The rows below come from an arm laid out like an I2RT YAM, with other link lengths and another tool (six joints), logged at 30 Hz.
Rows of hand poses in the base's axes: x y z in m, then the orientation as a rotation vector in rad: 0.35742 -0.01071 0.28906 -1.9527 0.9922 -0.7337; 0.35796 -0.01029 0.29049 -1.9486 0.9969 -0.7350; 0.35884 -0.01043 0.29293 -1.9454 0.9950 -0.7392; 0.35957 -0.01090 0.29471 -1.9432 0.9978 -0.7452; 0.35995 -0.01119 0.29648 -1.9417 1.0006 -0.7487; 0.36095 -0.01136 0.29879 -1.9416 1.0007 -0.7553; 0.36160 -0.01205 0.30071 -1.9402 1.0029 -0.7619; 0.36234 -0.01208 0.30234 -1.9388 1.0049 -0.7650; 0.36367 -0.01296 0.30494 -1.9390 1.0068 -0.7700; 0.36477 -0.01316 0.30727 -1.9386 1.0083 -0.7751; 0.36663 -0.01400 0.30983 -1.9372 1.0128 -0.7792
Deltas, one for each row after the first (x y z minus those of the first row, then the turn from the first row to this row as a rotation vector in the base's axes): 0.00054 0.00042 0.00143 0.0026 -0.0005 -0.0044; 0.00142 0.00028 0.00387 0.0031 -0.0051 -0.0051; 0.00215 -0.00019 0.00565 0.0019 -0.0080 -0.0097; 0.00253 -0.00048 0.00742 0.0013 -0.0093 -0.0132; 0.00353 -0.00065 0.00973 -0.0019 -0.0127 -0.0158; 0.00418 -0.00134 0.01165 -0.0042 -0.0158 -0.0201; 0.00492 -0.00137 0.01328 -0.0046 -0.0171 -0.0230; 0.00625 -0.00225 0.01588 -0.0073 -0.0188 -0.0262; 0.00735 -0.00245 0.01821 -0.0096 -0.0209 -0.0293; 0.00921 -0.00329 0.02077 -0.0106 -0.0216 -0.0343
